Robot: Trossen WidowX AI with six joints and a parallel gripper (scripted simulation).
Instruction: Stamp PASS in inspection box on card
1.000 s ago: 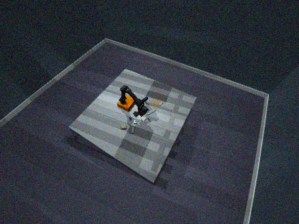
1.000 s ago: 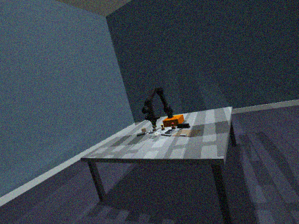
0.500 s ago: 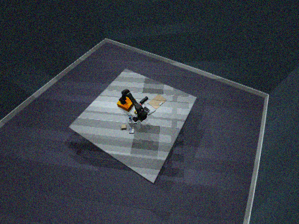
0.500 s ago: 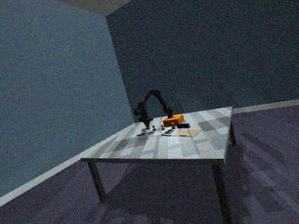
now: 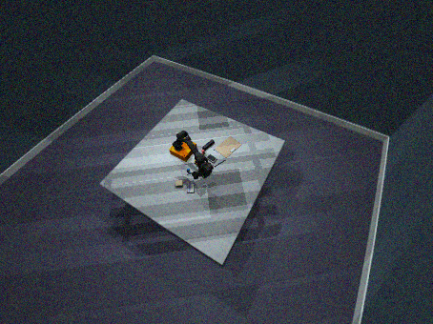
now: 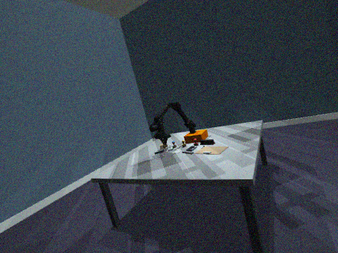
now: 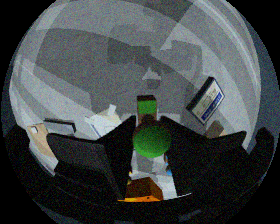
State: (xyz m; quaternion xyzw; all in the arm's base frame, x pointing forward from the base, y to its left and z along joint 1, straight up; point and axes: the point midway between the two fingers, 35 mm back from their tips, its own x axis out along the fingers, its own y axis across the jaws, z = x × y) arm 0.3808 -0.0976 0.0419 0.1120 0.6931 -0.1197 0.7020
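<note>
Now: gripper tip 9 cm to the right of the white card, 9 cm above it and 5 cm past it. The rest, counted from my gripper tip: beige block (16 cm to the right, 15 cm behind, 6 cm below); then green-knob stamp (right at my gripper tip); then blue-knob stamp (16 cm behind, 7 cm below, 2 cm to the right).
</note>
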